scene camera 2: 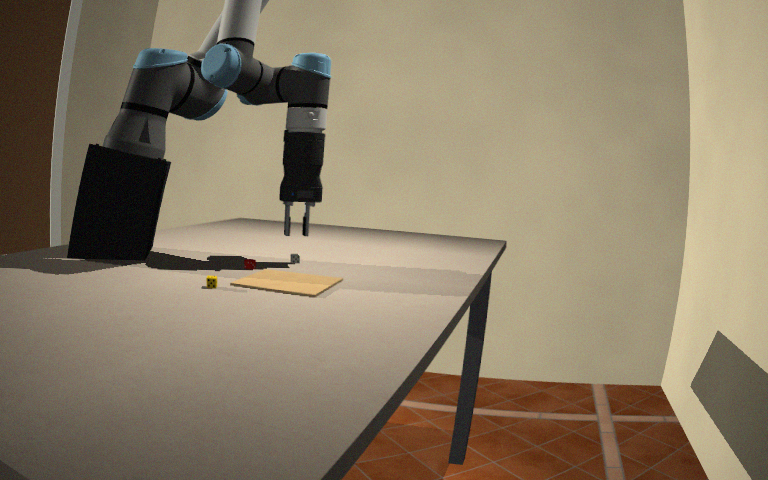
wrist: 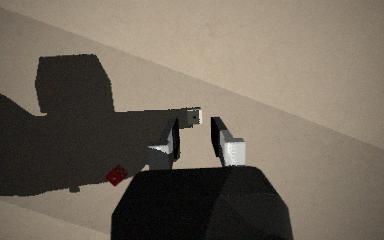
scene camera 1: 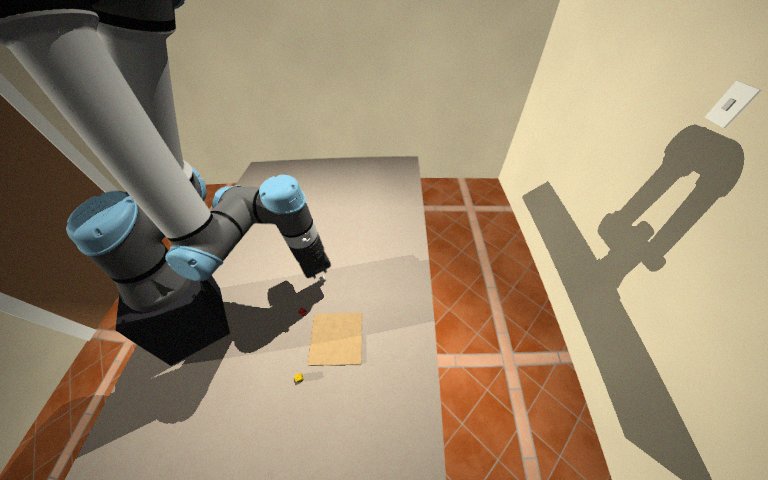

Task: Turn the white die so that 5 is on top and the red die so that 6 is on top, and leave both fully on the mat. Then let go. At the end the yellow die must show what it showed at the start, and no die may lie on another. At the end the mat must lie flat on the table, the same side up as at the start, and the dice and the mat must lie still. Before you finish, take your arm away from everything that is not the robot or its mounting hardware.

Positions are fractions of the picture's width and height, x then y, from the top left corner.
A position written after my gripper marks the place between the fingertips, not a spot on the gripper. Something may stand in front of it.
In view: my gripper (scene camera 1: 0.42, 0.57) and a tan mat (scene camera 1: 0.44, 0.71).
The tan mat shows as well in scene camera 2 (scene camera 2: 0.40, 0.59). My gripper is seen too in the wrist view (wrist: 0.51, 0.54). The wrist view does not show the tan mat: it is out of frame.
